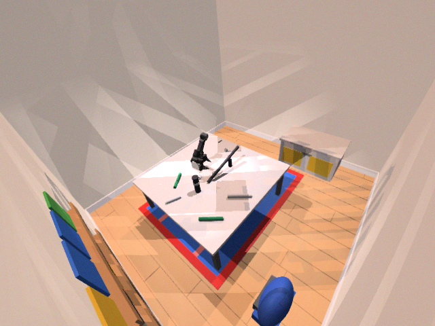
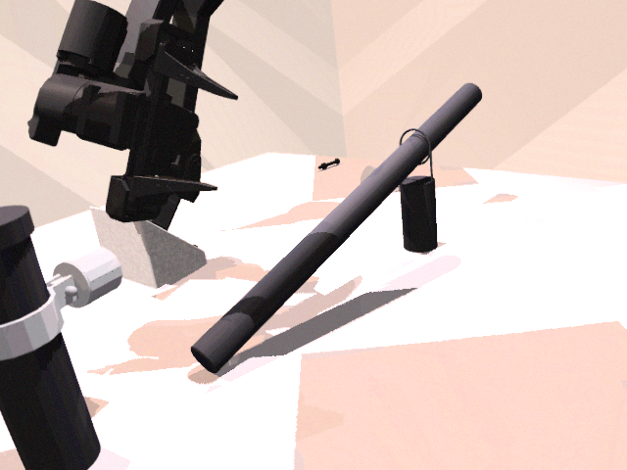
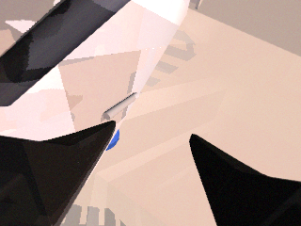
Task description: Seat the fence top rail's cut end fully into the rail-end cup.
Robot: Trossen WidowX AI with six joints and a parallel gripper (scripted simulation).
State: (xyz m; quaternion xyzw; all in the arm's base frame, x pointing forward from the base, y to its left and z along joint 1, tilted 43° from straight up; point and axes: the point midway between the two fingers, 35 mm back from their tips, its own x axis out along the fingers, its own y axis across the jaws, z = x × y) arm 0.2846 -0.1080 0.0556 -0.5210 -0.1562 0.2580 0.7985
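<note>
Now: the pale rail-end cup 15 cm to the right of my gripper tip, 8 cm below it and 2 cm behind it. From my gripper tip the other things lie so: small dark bolt 58 cm to the left, 49 cm behind, 20 cm below; short dark post 30 cm to the left, 10 cm below, 2 cm behind.
</note>
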